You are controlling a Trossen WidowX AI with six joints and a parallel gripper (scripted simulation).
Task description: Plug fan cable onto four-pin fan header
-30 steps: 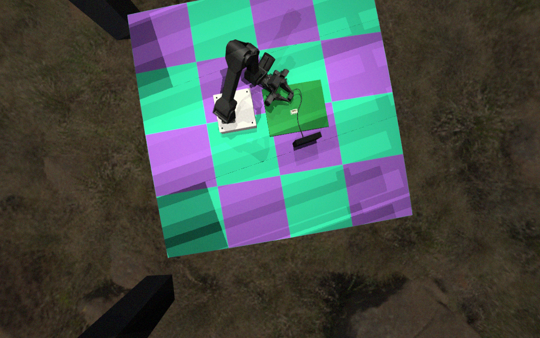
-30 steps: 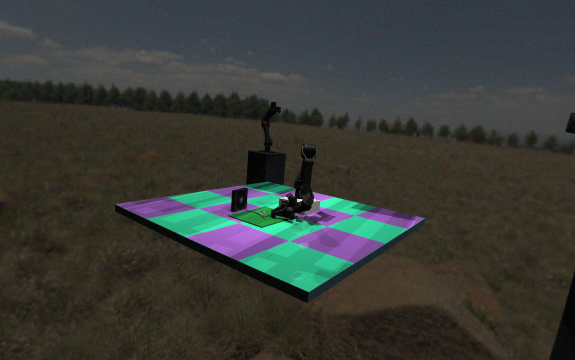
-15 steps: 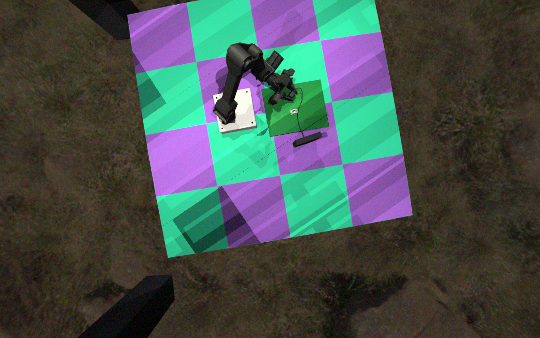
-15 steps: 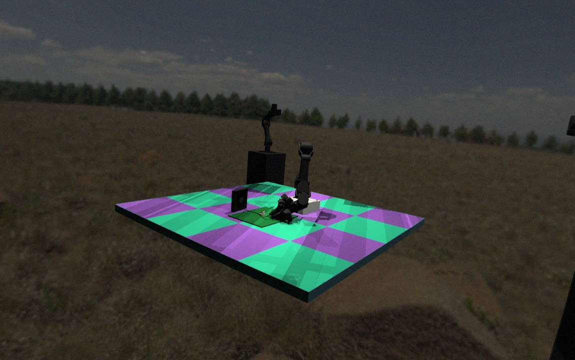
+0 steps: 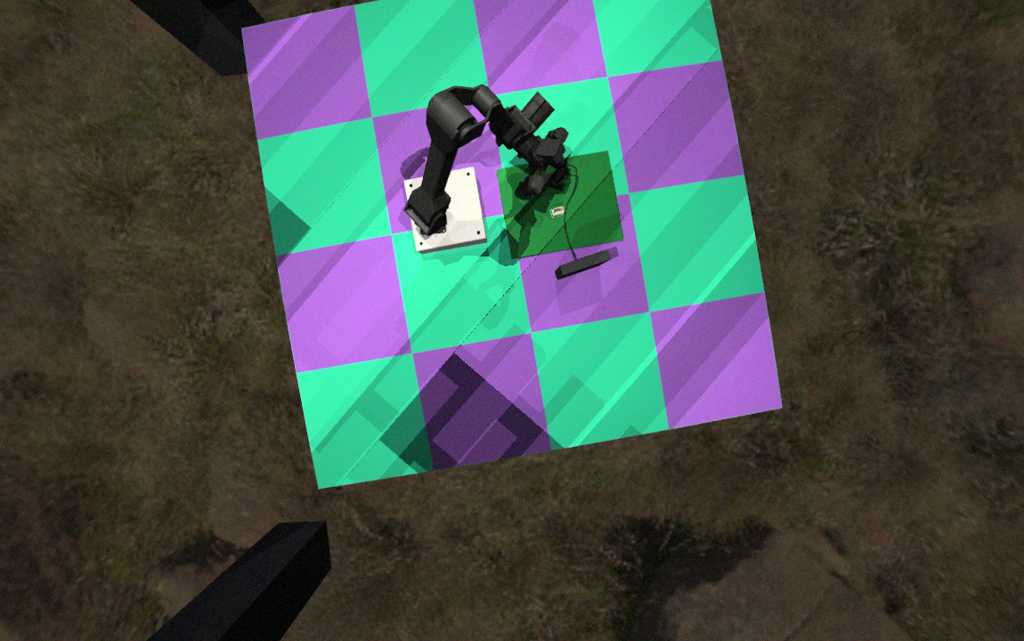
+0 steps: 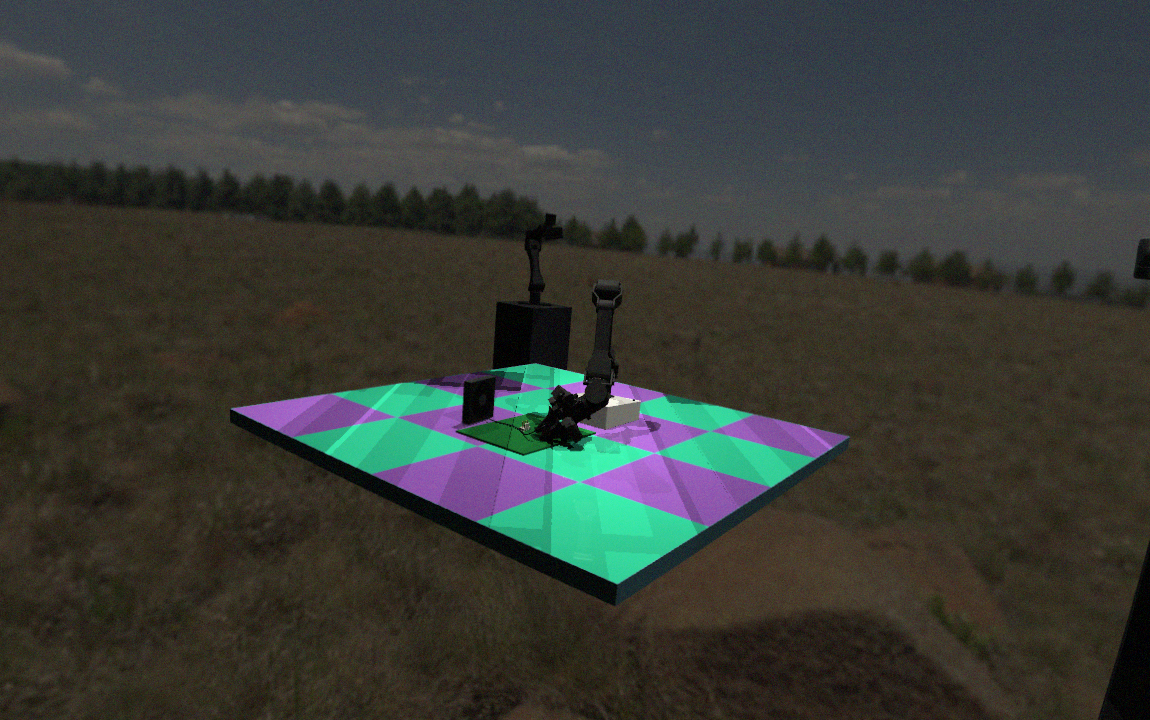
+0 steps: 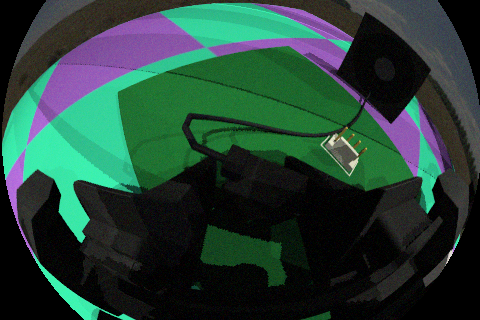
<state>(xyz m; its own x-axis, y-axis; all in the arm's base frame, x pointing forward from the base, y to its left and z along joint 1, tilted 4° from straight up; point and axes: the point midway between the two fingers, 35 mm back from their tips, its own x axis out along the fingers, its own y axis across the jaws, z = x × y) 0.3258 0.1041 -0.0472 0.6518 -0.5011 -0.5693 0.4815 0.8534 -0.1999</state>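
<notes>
The dark plug is 2 cm behind my gripper tip, 1 cm to the left of it and 1 cm above it. Round my gripper tip: green board (2 cm behind, 6 cm to the right, 2 cm below); four-pin header (3 cm behind, 8 cm to the right, 1 cm below); black fan (1 cm ahead, 22 cm to the right, 5 cm above).
</notes>
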